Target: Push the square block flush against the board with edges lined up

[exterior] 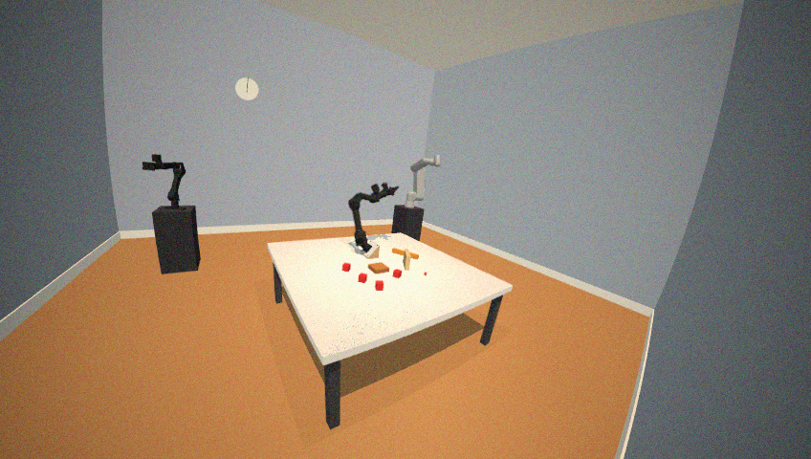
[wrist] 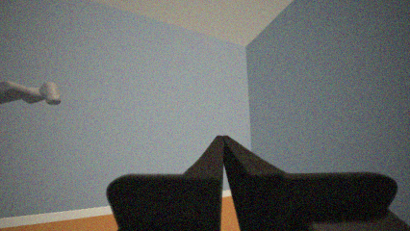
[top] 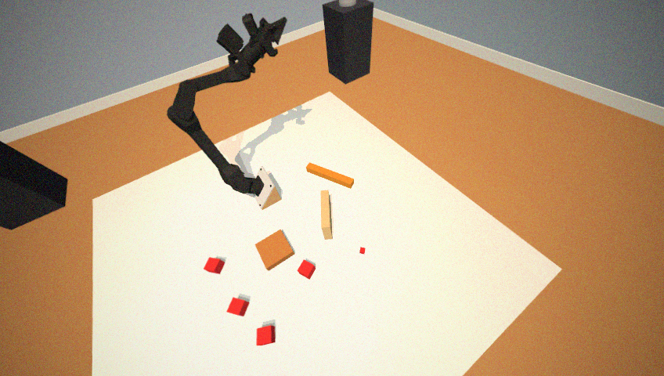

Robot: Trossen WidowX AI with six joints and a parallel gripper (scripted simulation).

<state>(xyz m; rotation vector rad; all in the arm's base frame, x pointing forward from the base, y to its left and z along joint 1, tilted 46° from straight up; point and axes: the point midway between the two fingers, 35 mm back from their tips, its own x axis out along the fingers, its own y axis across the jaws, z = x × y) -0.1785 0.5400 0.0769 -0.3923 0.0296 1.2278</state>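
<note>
My gripper tip is 460 mm short of the light tan square block, 190 mm to the left of it and 450 mm above it. The rest, counted from my gripper tip: brown square block: 450 mm ahead, 410 mm to the right, 490 mm below; then tiny red cube: 630 mm ahead, 160 mm to the right, 500 mm below; then long orange board: 280 mm ahead, 70 mm to the right, 490 mm below.
</note>
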